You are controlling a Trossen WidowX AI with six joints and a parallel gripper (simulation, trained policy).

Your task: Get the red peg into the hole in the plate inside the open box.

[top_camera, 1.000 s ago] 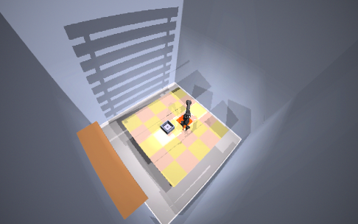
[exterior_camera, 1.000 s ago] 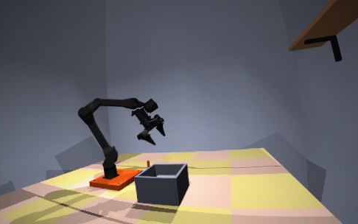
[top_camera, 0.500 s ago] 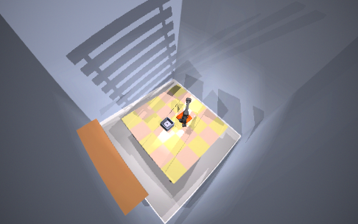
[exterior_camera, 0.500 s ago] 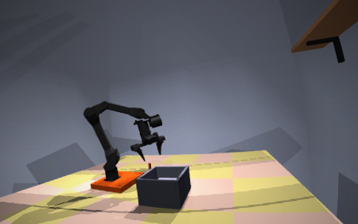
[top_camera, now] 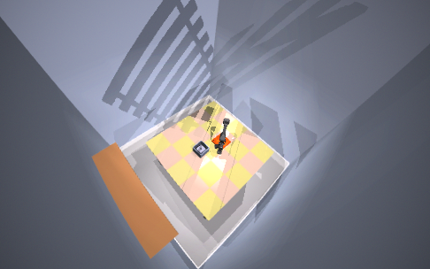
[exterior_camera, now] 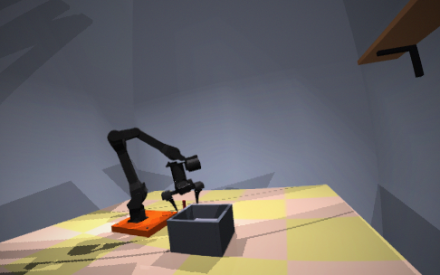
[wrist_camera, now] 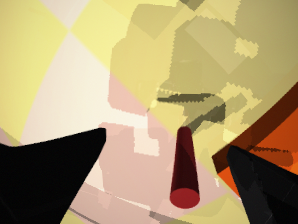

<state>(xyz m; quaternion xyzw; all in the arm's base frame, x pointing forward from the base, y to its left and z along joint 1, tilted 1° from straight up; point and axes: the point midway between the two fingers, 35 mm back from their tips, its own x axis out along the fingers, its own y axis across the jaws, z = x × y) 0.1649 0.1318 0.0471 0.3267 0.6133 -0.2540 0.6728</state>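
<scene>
Now: gripper tip 10 mm past the red peg. Round my gripper tip: dark box: 180 mm ahead, 170 mm to the right, 20 mm below; then pale plate: 180 mm ahead, 170 mm to the right.
</scene>
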